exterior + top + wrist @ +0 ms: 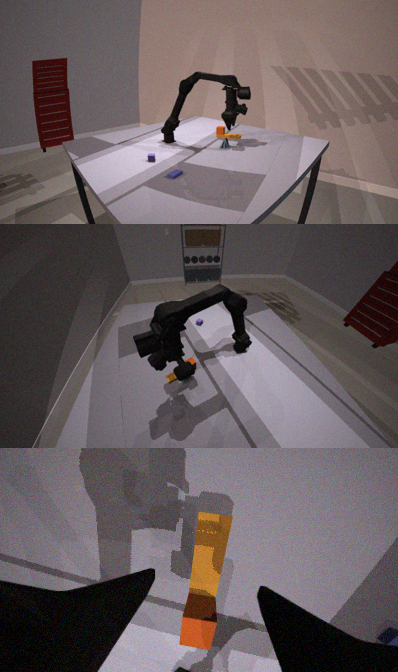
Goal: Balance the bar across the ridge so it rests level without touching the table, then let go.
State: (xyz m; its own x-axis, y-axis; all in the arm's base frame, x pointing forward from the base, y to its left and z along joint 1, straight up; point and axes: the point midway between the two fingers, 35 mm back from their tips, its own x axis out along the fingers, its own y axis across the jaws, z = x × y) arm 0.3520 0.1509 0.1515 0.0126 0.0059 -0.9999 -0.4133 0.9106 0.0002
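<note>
The yellow-orange bar is 30 mm behind my gripper tip, 10 mm to the right of it and 30 mm below it. From my gripper tip the other things lie so: purple cube: 150 mm behind, 420 mm to the right, 100 mm below; then flat blue block: 60 mm ahead, 430 mm to the right, 110 mm below.
</note>
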